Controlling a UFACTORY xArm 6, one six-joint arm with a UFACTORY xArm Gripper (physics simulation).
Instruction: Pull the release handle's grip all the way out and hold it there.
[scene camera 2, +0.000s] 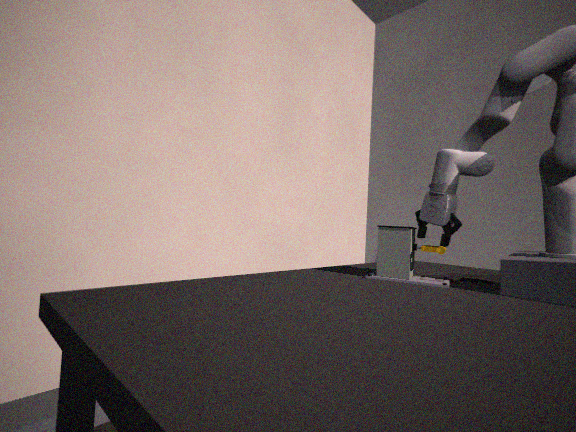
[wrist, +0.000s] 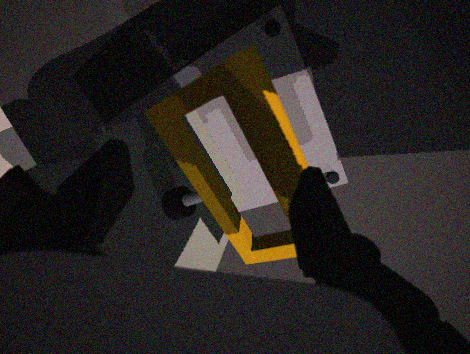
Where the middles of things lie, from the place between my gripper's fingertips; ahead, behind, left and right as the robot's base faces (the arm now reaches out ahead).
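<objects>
Light base plate (wrist: 272, 35): my hand is 120 mm above it, 60 mm short of it and 30 mm to the right of it.
</objects>
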